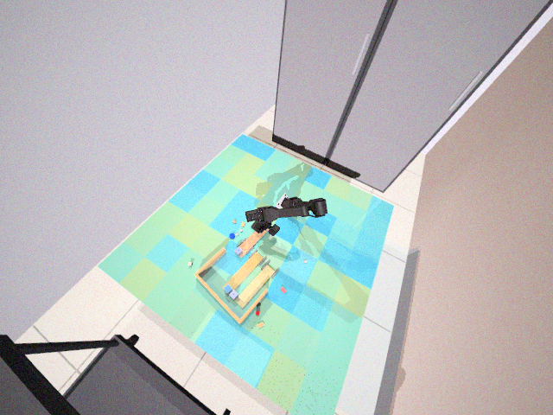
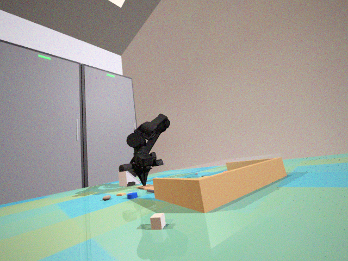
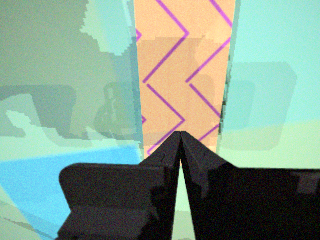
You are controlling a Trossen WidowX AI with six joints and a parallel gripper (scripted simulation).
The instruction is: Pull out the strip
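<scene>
Now: the blue disc 140 mm to the right of my gripper tip and 130 mm ahead of it.
</scene>
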